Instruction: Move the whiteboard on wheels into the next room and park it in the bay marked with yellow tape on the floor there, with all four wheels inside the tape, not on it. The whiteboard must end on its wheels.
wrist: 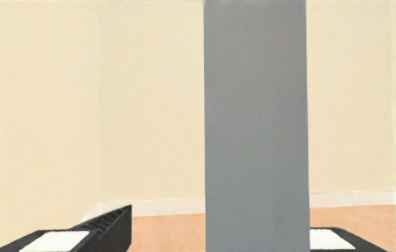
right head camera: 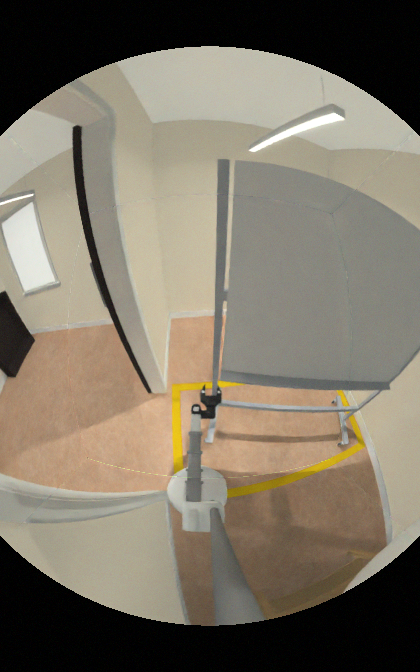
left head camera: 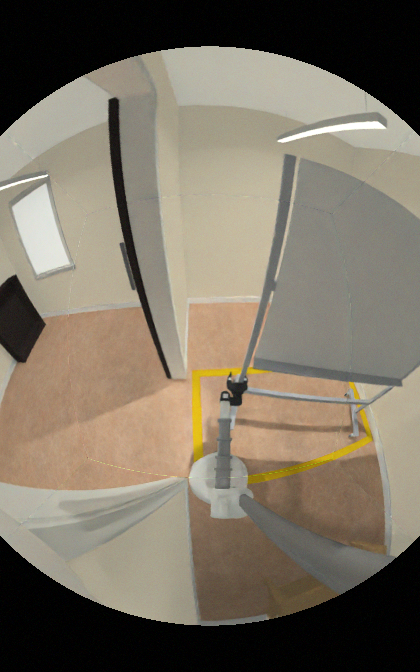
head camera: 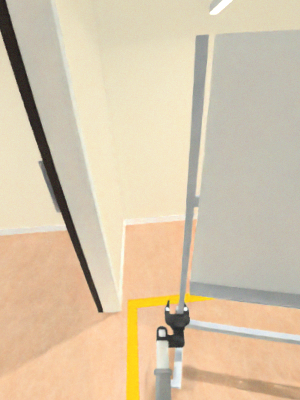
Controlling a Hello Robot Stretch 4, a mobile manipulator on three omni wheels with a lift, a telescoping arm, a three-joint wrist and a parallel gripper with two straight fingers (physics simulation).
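Frame: origin at the robot's base, x ahead, y right, z down, level; centimetres.
Seen in the pictures: gripper, fingertip midpoint: (wrist: 191,223) (right head camera: 210,384) (head camera: 175,299).
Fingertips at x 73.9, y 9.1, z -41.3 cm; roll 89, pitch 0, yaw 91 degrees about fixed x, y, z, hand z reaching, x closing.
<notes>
Offsets run from my fingertips to a thing's top centre. "spot": to the spot under its first point.
The whiteboard {spot: dx -11.8, dy +19.6, dz -92.4 cm} (head camera: 255,160) (left head camera: 340,280) (right head camera: 290,280) stands upright. Its left post {spot: dx -9.3, dy +2.0, dz -6.5 cm} (wrist: 256,120) is in the wrist view. My gripper (head camera: 177,304) (left head camera: 238,377) (right head camera: 211,389) (wrist: 191,223) is open around that post, which stands nearer the right finger and hides its tip. The left foot {dx -8.0, dy +3.2, dz +34.0 cm} (head camera: 177,372) (left head camera: 233,419) (right head camera: 211,431) lies right of the left strip of yellow tape {spot: dx -12.3, dy -29.9, dz +44.0 cm} (head camera: 132,350) (left head camera: 197,415) (right head camera: 176,425); its rear end is hidden by my gripper. The right foot {dx -29.3, dy +127.2, dz +34.0 cm} (left head camera: 354,420) (right head camera: 343,430) lies close to the right strip; I cannot tell whether its rear wheel touches tape.
A wall end (head camera: 85,175) (left head camera: 145,200) (right head camera: 112,215) with a dark edge stands left of the bay. A dark panel (left head camera: 20,320) (right head camera: 14,335) is farther left. Part of a brown box (left head camera: 300,595) (right head camera: 320,585) shows at the lower right. A wall runs close along the right.
</notes>
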